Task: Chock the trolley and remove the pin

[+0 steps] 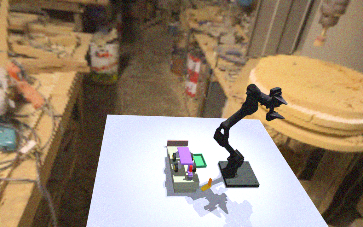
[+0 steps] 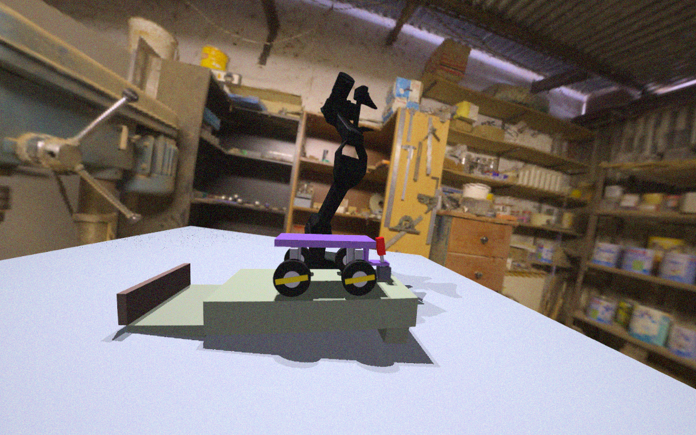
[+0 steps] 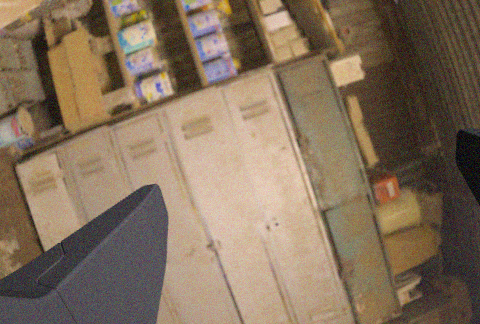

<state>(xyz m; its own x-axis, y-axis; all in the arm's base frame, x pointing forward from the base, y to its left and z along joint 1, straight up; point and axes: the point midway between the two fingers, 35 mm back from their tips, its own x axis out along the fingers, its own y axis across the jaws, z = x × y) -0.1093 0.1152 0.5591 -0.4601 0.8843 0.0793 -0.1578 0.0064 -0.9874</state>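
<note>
Now: gripper tip 31 cm short of the yellow chock and 57 cm above it. From my gripper tip the other things lie so: purple trolley 45 cm ahead, 11 cm to the right, 47 cm below; then red-headed stop pin 42 cm ahead, 46 cm below; then grey-green ramp 45 cm ahead, 11 cm to the right, 54 cm below.
</note>
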